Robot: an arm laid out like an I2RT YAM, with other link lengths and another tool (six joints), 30 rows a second.
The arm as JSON. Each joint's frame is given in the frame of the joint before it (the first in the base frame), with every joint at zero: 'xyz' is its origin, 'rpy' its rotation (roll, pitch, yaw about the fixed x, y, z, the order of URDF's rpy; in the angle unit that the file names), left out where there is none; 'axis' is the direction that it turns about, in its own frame. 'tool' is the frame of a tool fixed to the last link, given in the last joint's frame.
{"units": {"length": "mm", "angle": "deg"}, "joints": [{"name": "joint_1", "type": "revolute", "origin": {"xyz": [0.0, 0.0, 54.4]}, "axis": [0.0, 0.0, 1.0]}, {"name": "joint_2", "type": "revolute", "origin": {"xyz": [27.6, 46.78, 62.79]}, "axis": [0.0, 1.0, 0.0]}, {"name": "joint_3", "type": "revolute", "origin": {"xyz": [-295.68, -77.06, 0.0]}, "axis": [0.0, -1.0, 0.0]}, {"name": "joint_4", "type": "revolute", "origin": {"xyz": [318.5, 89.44, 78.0]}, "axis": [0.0, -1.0, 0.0]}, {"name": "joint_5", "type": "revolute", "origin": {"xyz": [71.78, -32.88, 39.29]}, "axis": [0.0, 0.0, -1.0]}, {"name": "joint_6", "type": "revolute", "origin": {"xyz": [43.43, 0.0, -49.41]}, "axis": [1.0, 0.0, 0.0]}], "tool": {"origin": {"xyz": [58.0, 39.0, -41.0], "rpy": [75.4, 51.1, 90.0]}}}
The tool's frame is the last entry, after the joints.
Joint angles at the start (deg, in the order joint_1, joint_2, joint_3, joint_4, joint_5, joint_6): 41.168 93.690 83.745 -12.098 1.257 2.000
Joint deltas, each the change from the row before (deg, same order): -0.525 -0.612 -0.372 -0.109 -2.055 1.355; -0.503 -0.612 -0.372 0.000 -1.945 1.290; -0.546 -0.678 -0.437 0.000 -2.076 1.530; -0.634 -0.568 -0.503 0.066 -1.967 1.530; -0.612 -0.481 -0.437 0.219 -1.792 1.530; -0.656 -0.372 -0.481 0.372 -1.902 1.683; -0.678 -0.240 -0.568 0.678 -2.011 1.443; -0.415 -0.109 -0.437 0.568 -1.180 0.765; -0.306 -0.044 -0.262 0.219 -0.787 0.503; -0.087 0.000 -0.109 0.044 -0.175 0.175
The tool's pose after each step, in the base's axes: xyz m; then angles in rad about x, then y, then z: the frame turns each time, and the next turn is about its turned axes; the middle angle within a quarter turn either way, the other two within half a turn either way. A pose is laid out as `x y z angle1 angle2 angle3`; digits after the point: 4 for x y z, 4 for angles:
0.3439 0.3862 0.3260 -1.8265 0.6398 2.5242
0.3416 0.3839 0.3295 -1.8096 0.6212 2.5427
0.3389 0.3813 0.3334 -1.7919 0.6021 2.5655
0.3372 0.3783 0.3359 -1.7775 0.5860 2.5908
0.3362 0.3756 0.3387 -1.7615 0.5730 2.6141
0.3356 0.3731 0.3407 -1.7451 0.5595 2.6403
0.3357 0.3708 0.3417 -1.7275 0.5440 2.6618
0.3360 0.3694 0.3415 -1.7169 0.5349 2.6728
0.3364 0.3682 0.3410 -1.7130 0.5290 2.6826
0.3365 0.3678 0.3404 -1.7132 0.5281 2.6869

